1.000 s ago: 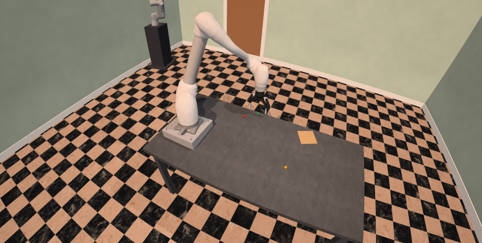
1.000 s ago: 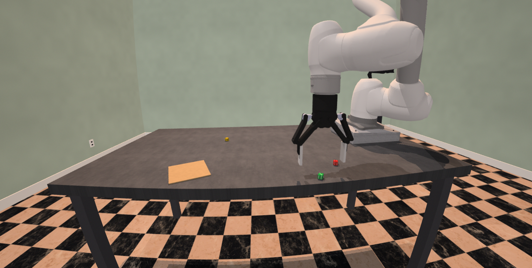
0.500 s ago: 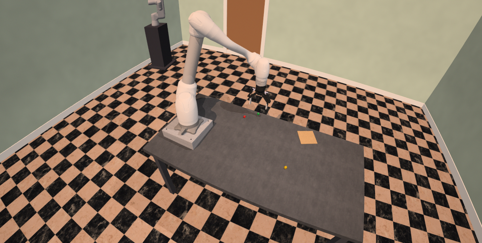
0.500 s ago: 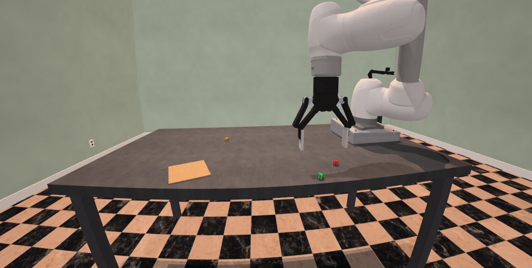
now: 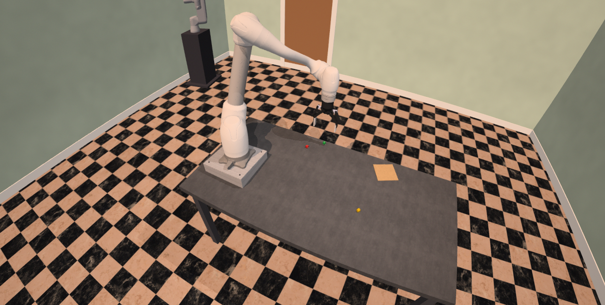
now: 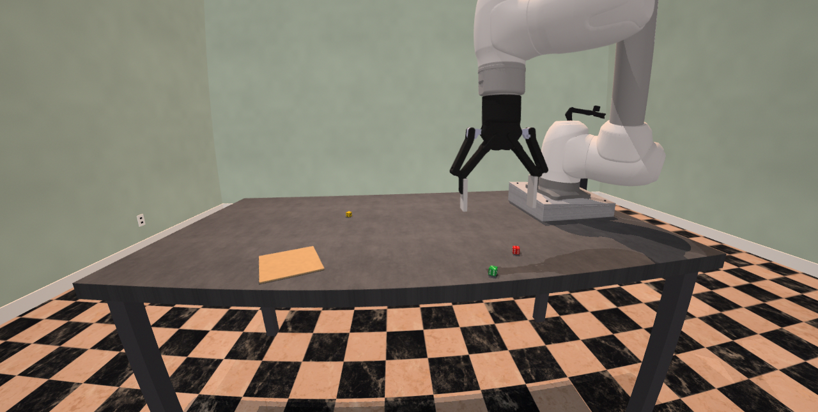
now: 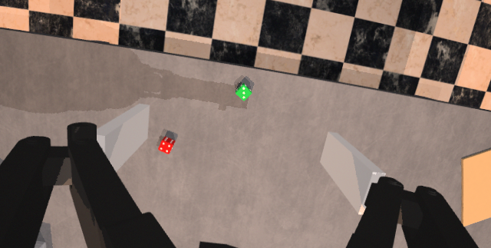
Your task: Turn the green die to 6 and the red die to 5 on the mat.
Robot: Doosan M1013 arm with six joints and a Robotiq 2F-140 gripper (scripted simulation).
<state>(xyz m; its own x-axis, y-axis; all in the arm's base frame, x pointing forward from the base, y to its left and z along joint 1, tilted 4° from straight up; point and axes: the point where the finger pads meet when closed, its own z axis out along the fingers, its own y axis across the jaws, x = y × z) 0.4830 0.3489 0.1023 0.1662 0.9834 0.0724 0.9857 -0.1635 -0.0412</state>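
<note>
Now: the green die 1 cm ahead of my hand, 1 cm to the left of it and 15 cm below it. Round my hand: yellow die 30 cm ahead, 50 cm to the right, 15 cm below; red die 10 cm behind, 6 cm to the right, 15 cm below; orange mat 45 cm ahead, 15 cm to the right, 15 cm below.
</note>
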